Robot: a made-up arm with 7 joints. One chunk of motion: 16 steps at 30 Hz.
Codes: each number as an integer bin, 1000 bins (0 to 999) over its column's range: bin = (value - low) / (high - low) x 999, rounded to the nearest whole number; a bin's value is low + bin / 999 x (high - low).
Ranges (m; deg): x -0.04..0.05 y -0.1..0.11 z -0.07..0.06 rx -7..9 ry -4..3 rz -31..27
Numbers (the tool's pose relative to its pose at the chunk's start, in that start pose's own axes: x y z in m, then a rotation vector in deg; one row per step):
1: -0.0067 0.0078 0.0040 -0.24 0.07 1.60
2: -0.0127 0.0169 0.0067 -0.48 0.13 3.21
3: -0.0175 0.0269 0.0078 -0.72 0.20 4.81
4: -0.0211 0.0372 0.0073 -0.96 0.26 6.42
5: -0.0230 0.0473 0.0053 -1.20 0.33 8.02
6: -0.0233 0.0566 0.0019 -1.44 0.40 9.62
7: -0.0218 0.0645 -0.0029 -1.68 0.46 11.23
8: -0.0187 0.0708 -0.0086 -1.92 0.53 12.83
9: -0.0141 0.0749 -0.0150 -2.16 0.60 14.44
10: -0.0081 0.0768 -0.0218 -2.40 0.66 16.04
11: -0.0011 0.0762 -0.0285 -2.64 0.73 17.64
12: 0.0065 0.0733 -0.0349 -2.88 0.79 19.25
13: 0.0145 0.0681 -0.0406 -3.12 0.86 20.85
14: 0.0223 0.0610 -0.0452 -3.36 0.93 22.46
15: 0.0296 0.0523 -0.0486 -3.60 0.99 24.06
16: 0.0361 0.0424 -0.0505 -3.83 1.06 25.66
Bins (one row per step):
1: 370 513 569 422 581 562
2: 303 556 589 407 589 589
3: 250 604 598 392 599 617
4: 210 653 594 377 608 645
5: 189 701 579 362 618 672
6: 185 745 553 347 628 700
7: 202 783 516 332 637 727
8: 236 813 472 317 646 755
9: 287 832 423 302 656 783
10: 354 841 370 287 665 810
11: 432 838 319 272 675 838
12: 516 824 270 257 684 866
13: 605 800 226 242 694 893
14: 692 766 191 227 704 921
15: 773 725 164 212 712 948
16: 845 677 150 198 722 976

